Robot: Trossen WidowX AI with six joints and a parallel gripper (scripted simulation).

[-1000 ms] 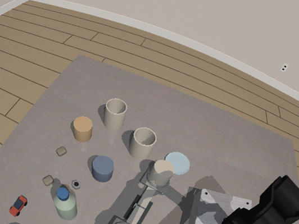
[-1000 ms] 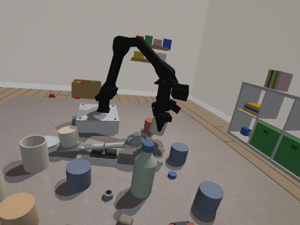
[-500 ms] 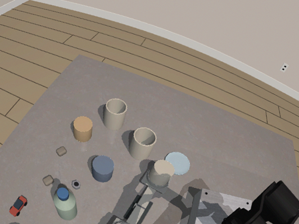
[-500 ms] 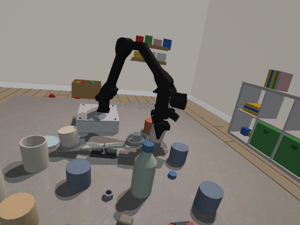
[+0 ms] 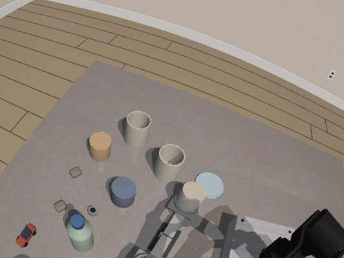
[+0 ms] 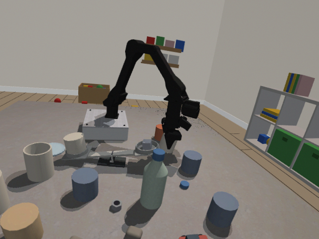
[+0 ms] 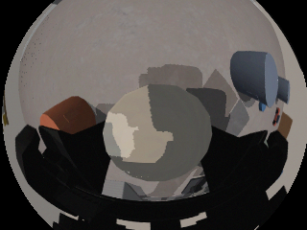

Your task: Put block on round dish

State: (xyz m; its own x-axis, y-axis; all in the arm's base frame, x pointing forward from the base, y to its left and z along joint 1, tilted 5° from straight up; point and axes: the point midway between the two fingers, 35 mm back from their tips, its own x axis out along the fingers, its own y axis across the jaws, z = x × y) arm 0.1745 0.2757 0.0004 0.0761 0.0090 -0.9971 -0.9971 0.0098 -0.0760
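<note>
Right now the light blue round dish is 47 cm to the right of my gripper tip, 9 cm ahead of it and 2 cm below it. From my gripper tip the other things lie so: balance 23 cm to the right, 13 cm ahead, 1 cm above; then orange cylinder 11 cm behind, 1 cm above; then balance beam 23 cm to the right, 13 cm ahead.
</note>
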